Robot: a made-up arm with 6 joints.
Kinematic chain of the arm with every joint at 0, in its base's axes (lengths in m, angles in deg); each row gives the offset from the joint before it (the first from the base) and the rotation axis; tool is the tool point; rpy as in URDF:
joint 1: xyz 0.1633 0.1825 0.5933 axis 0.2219 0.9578 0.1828
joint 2: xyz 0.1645 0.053 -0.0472 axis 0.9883 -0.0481 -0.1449
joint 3: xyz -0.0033 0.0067 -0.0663 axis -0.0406 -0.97 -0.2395
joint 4: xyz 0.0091 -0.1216 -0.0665 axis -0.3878 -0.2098 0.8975
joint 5: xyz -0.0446 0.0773 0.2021 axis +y
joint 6: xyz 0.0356 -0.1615 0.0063 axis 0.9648 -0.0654 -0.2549
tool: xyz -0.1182 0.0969 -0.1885 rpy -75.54 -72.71 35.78
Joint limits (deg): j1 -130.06..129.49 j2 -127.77..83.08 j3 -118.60..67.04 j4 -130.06..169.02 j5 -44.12..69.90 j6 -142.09..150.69
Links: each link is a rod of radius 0.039 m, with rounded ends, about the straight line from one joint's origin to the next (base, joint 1, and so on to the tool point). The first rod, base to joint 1, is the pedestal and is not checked.
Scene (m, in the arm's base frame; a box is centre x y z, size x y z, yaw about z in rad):
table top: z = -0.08
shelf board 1: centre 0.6 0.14 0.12 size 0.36 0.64 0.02 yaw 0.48
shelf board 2: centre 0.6 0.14 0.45 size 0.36 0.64 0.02 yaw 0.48
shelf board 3: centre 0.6 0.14 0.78 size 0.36 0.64 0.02 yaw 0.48
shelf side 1: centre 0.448 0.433 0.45 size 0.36 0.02 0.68 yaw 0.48
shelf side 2: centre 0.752 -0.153 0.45 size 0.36 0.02 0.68 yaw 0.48
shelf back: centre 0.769 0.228 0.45 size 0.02 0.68 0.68 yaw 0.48
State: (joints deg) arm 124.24 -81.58 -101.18 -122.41 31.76 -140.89
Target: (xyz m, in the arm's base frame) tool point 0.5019 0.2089 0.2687
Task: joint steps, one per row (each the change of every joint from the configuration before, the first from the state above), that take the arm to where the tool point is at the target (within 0.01 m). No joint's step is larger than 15 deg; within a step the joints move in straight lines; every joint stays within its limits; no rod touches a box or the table.
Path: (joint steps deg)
1: 1.05 12.45 -3.48 1.61 7.63 0.63
2: 1.05 12.44 -3.49 1.61 7.63 0.63
3: 1.05 12.45 -3.48 1.61 7.62 0.63
4: 1.05 12.45 -3.49 1.61 7.63 0.64
5: 1.05 12.44 -3.48 1.61 7.63 0.63
6: -1.49 2.86 12.63 1.22 -1.34 -0.23
7: -1.48 2.85 12.64 1.23 -1.33 -0.23
8: -1.49 2.85 12.63 1.22 -1.34 -0.23
9: -1.49 2.85 12.63 1.23 -1.34 -0.23
10: -11.72 -11.27 -5.55 4.41 -6.07 -1.15
11: -11.73 -11.28 -5.56 4.41 -6.07 -1.14
12: -11.72 -11.27 -5.55 4.41 -6.07 -1.15

